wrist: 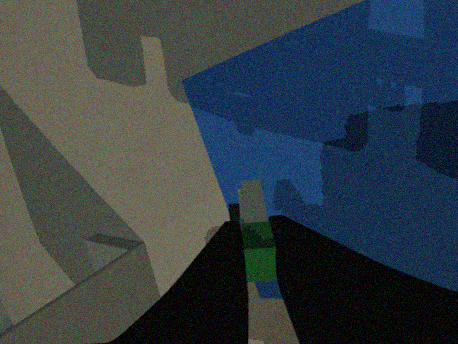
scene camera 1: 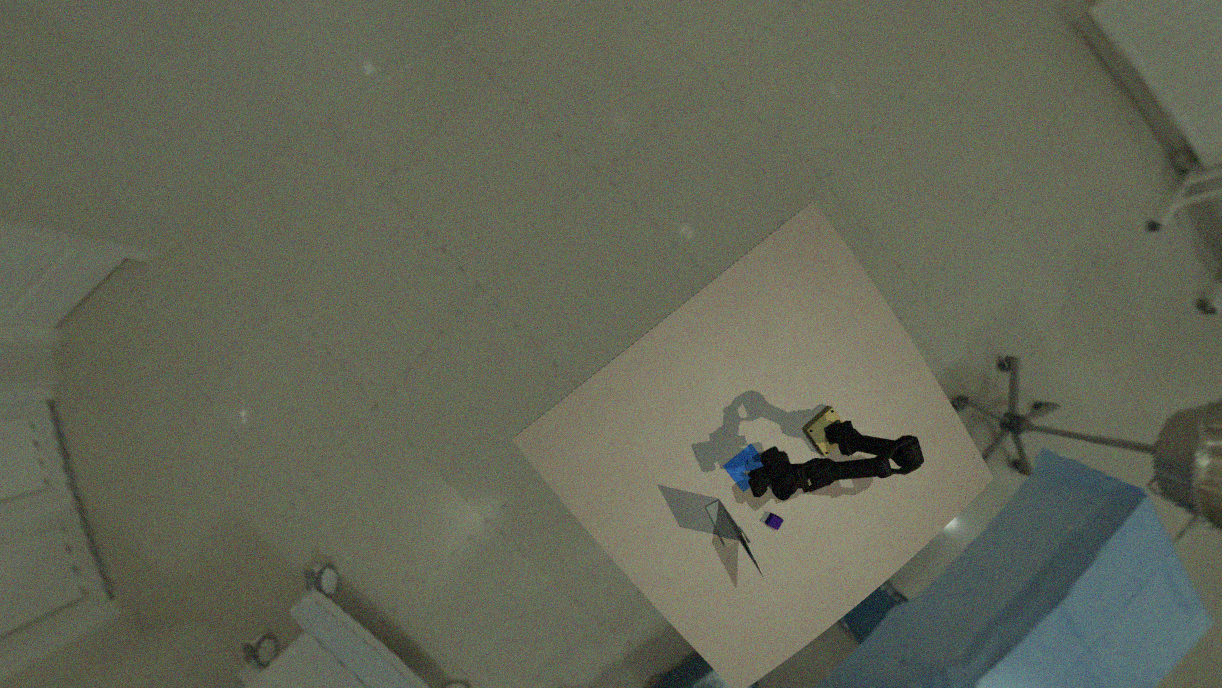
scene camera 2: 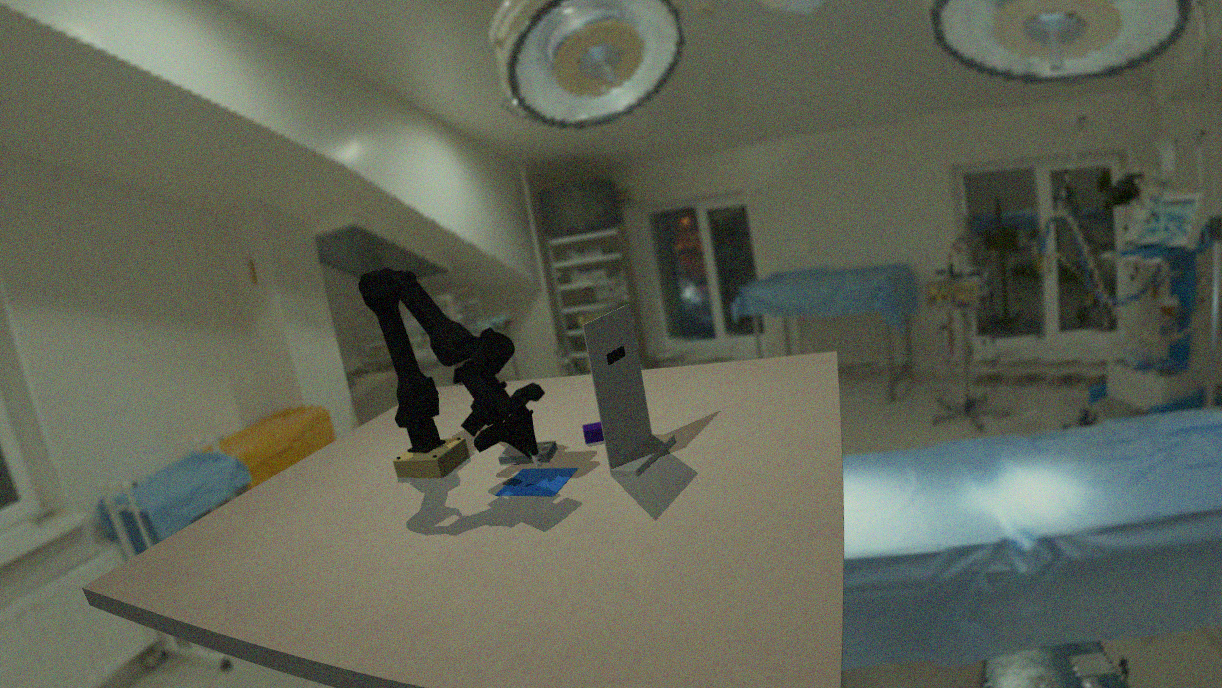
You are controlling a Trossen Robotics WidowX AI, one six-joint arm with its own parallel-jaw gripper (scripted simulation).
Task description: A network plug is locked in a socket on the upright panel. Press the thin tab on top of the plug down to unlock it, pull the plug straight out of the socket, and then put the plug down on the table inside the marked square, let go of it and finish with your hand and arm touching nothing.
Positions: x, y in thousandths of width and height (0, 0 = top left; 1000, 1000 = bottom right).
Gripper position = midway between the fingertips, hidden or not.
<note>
In view: my gripper (scene camera 2: 437, 664), a network plug (wrist: 569, 725) and a blue square (scene camera 2: 441, 700).
My gripper shows as well in the wrist view (wrist: 556, 676) and in scene camera 1 (scene camera 1: 613, 688). The blue square also shows in the wrist view (wrist: 748, 350) and in scene camera 1 (scene camera 1: 613, 668).
</note>
